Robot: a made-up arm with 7 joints. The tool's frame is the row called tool.
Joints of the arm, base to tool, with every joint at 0 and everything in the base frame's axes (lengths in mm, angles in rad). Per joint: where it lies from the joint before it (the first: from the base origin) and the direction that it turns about. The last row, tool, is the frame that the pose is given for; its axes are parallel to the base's.
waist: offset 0 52.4 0 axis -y
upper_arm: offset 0 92.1 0 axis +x
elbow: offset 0 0 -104.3 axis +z
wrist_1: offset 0 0 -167.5 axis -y
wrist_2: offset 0 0 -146.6 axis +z
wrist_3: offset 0 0 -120.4 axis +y
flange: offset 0 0 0 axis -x
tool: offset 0 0 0
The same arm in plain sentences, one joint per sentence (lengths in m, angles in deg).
The arm has seven revolute joints in a row. What follows holds with every joint at zero, and every direction is one of the base frame's. Joint 1 is mounted 0.0524 m along +y from the base frame's origin and turns about -y. Joint 2 is mounted 0.0921 m along +y from joint 1 and turns about +x. Joint 3 is mounted 0.1043 m along -z from joint 2 and turns about +z. Joint 4 is mounted 0.1675 m along -z from joint 3 and turns about -y. Joint 5 is mounted 0.1466 m along -z from joint 4 and turns about +z. Joint 6 is mounted 0.1204 m along -z from joint 5 and turns about +y. Joint 7 is mounted at the same point as joint 6 and turns about -x. The tool frame, which is the frame that the pose is given for, is mounted at the same point as joint 7; its axes are parallel to the base frame's.
